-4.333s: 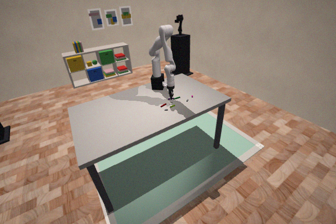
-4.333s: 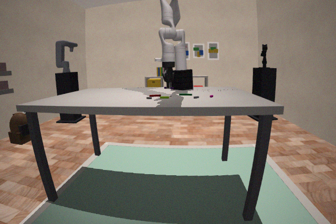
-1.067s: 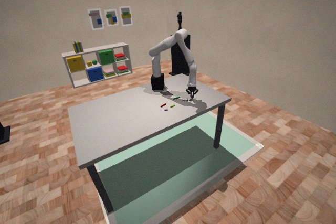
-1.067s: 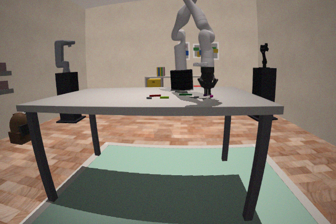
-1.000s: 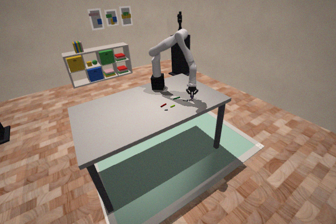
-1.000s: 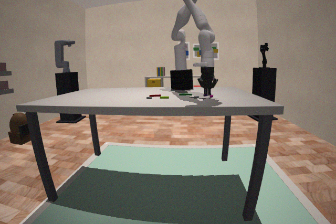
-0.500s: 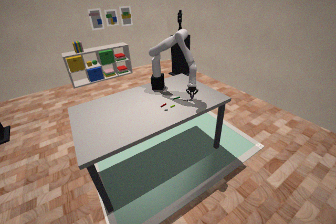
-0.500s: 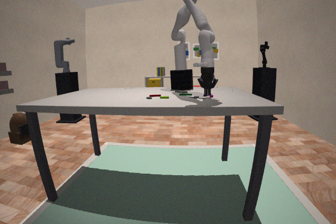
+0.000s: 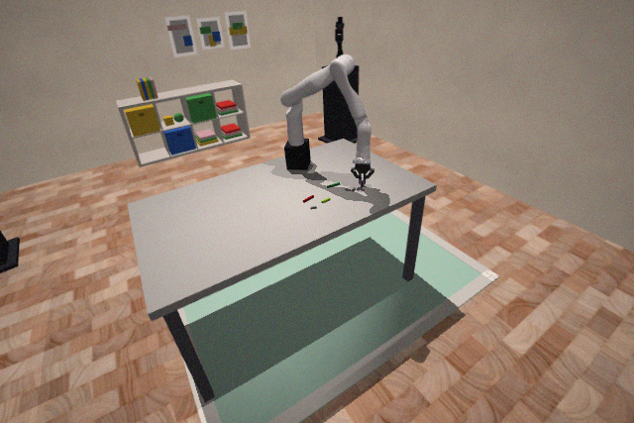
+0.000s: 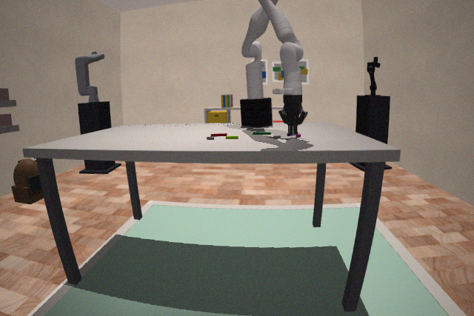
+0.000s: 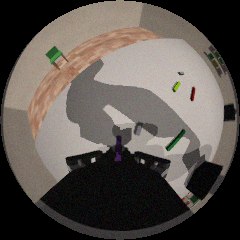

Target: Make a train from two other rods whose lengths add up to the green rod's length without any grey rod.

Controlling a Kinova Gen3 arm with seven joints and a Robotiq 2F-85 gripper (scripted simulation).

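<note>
The purple rod is 1 cm below my hand. Also, from my hand: green rod: 12 cm behind, 11 cm to the right, 3 cm below; then magenta rod: 3 cm to the left, 3 cm below, 3 cm behind; then lime rod: 24 cm to the right, 3 cm below, 3 cm behind.
</note>
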